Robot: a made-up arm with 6 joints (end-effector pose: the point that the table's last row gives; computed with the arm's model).
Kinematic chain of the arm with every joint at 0, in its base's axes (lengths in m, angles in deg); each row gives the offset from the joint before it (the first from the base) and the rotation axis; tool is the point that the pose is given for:
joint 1: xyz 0 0 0.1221 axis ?
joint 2: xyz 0 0.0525 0 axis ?
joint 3: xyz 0 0 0.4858 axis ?
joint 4: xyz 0 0 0.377 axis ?
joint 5: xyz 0 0 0 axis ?
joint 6: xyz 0 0 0.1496 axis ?
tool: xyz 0 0 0
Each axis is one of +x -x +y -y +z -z.
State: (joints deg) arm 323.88 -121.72 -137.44 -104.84 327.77 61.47
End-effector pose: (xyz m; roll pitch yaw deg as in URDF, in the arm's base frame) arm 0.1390 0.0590 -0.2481 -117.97 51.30 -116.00
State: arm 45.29 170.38 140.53 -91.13 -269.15 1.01
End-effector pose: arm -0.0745 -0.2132 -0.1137 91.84 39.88 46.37
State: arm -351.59 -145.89 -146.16 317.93 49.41 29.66
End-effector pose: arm 0.2002 0.0057 -0.1802 -147.53 70.74 -169.59
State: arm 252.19 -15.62 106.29 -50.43 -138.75 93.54
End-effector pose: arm 0.0813 -0.1673 0.6497 -44.59 52.98 -13.04
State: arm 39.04 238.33 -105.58 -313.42 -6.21 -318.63
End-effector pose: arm -0.0411 0.0191 -0.4817 128.47 4.54 126.89
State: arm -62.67 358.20 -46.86 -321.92 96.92 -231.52
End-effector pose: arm 0.0327 0.2506 0.9325 59.39 -5.15 75.64
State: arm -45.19 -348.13 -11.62 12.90 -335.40 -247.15
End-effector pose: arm 0.1619 -0.0687 1.1103 23.09 -9.44 78.64
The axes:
joint 1: +z
joint 2: +y
joint 3: +y
joint 4: +z
joint 5: +y
joint 6: +z

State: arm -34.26 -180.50 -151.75 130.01 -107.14 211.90
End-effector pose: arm 0.1668 -0.1825 -0.1119 169.89 56.26 72.68
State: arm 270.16 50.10 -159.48 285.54 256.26 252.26
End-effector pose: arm 0.1927 -0.0630 0.2837 -104.57 48.52 -119.21
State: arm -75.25 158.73 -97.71 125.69 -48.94 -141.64
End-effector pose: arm 0.1210 -0.6133 -0.1579 -118.55 81.99 128.57
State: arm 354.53 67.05 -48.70 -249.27 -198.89 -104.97
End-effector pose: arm 0.5122 0.0492 0.5404 -151.15 10.24 29.96
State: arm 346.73 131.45 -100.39 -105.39 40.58 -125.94
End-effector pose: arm 0.5698 -0.1768 0.2341 -5.79 -41.97 106.61
